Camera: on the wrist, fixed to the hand. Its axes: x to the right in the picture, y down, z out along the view.
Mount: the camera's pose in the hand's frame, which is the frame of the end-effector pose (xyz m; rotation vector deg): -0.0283 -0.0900 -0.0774 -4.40 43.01 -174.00
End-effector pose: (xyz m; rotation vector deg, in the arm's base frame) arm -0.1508 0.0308 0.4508 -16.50 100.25 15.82
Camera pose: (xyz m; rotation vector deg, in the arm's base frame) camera -0.1859 -0.0789 0.4911 135.63 -5.13 106.48
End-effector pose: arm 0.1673 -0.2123 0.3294 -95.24 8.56 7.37
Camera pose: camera 0.1548 -0.2803 0.4300 -17.54 -98.48 -146.11
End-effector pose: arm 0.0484 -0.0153 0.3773 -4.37 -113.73 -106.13
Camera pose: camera 0.0658 -0.0929 0.2848 -118.78 -5.04 32.67
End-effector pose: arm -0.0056 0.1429 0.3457 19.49 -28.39 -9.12
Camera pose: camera 0.0017 0.0873 0.2373 -41.75 -70.08 159.49
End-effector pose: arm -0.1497 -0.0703 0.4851 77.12 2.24 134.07
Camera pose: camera -0.1696 0.0148 0.3999 -26.61 61.25 -10.99
